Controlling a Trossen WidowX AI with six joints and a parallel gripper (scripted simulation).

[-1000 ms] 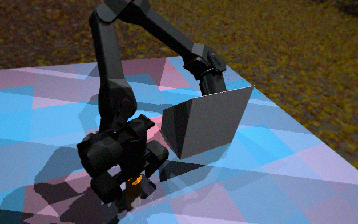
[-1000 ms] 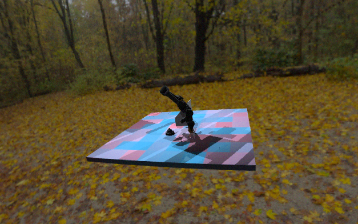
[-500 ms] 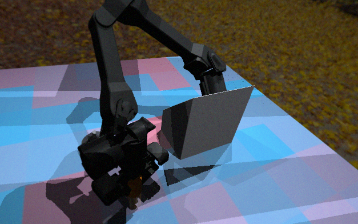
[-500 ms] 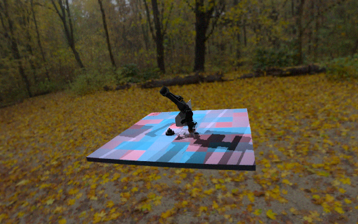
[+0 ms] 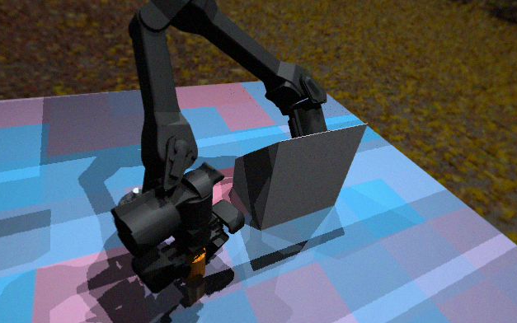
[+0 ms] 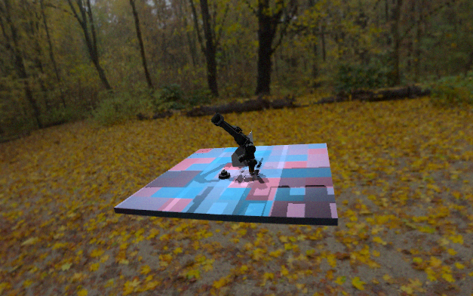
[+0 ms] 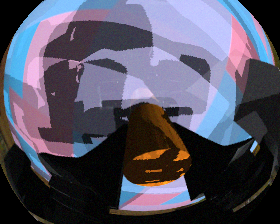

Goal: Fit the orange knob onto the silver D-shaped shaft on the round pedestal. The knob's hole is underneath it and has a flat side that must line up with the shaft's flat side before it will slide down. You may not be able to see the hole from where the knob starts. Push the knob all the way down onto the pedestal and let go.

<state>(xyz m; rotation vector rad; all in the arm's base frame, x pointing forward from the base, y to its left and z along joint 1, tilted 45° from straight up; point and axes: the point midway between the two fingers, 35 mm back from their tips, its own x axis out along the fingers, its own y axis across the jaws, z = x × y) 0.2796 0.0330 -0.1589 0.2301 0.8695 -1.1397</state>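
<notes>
My gripper tip is 90 mm short of the round pedestal, 180 mm to the left of it and 10 mm below it. The rest, counted from my gripper tip: orange knob: 40 mm above.
</notes>
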